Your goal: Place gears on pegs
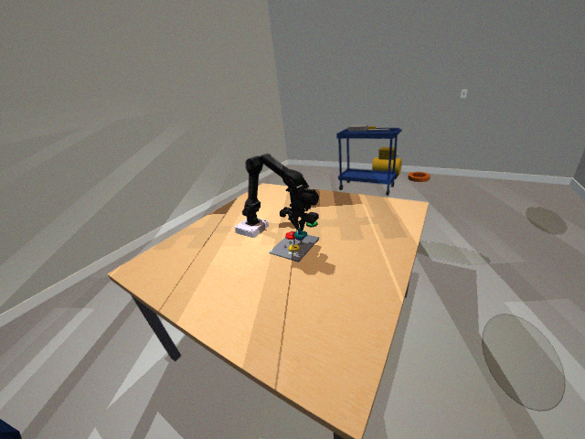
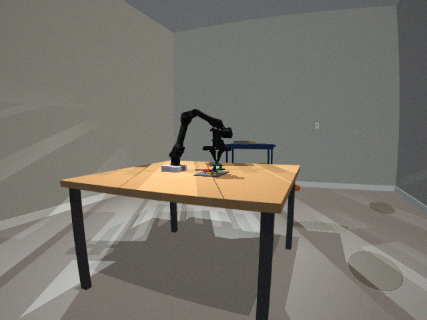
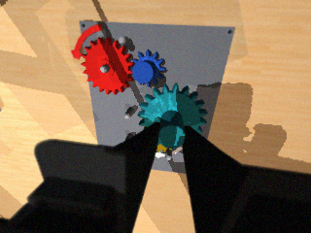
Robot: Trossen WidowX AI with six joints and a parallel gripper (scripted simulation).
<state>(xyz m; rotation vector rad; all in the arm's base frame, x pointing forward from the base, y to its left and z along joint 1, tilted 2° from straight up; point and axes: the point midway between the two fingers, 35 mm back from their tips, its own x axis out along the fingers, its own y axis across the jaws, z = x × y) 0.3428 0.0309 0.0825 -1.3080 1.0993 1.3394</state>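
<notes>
The teal gear lies 10 mm below my gripper tip. Round my gripper tip: yellow gear: 60 mm to the right, 70 mm below; then red gear: 90 mm behind, 20 mm to the left, 70 mm below; then blue gear: 40 mm behind, 30 mm to the left, 60 mm below.
</notes>
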